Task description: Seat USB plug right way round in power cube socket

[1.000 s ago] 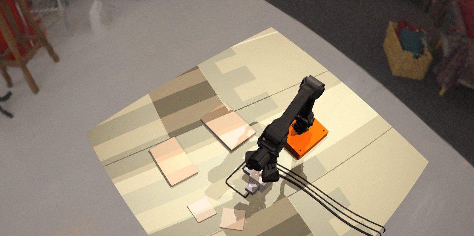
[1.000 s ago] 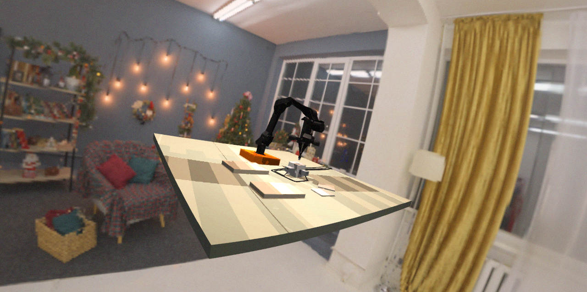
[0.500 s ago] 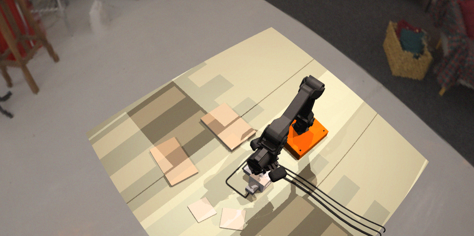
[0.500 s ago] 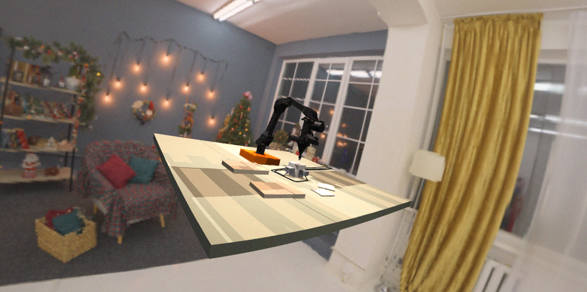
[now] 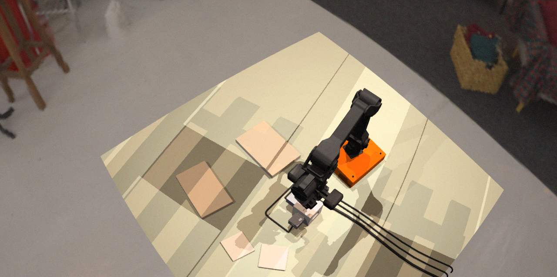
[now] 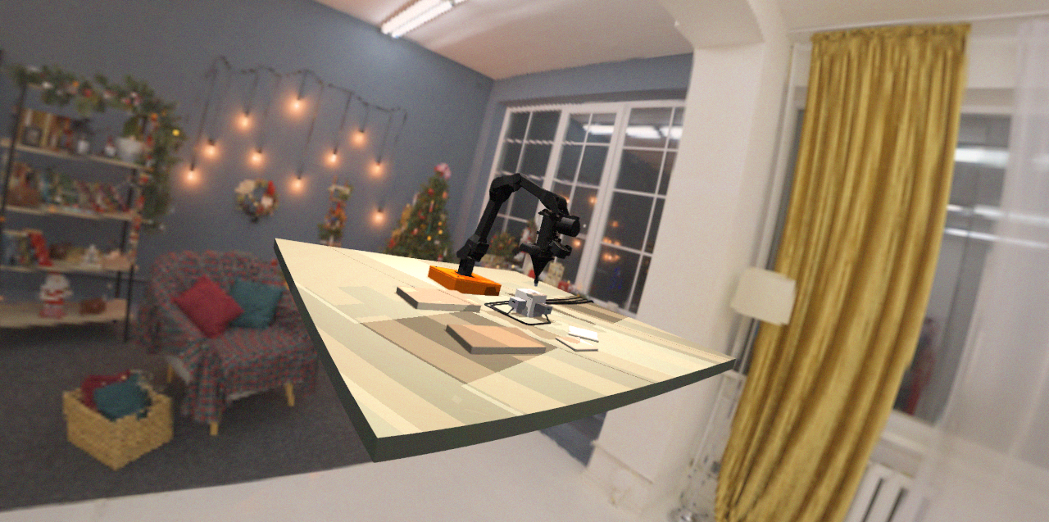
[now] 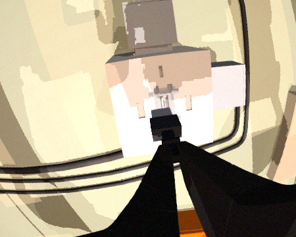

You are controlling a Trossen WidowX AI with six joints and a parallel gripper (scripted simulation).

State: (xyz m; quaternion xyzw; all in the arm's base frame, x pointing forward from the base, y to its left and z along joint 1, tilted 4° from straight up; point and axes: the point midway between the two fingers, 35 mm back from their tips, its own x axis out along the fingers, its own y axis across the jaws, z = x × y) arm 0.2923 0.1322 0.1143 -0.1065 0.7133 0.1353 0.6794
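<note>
My gripper tip is now 2 cm above the dark USB plug.
</note>
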